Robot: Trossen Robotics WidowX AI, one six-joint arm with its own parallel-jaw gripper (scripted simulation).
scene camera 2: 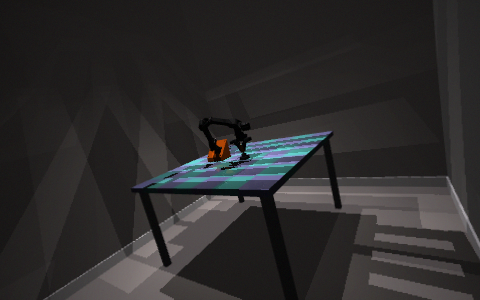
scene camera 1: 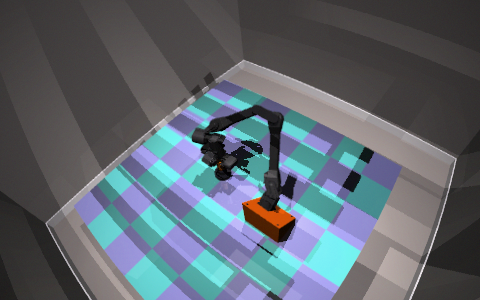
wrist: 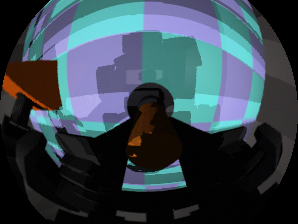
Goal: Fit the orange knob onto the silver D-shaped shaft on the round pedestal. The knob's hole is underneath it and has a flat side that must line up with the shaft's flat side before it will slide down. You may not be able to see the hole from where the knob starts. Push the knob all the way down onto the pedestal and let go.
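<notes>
The gripper (wrist: 151, 120) can be seen, and so can a dark round pedestal (wrist: 145, 93).
</notes>
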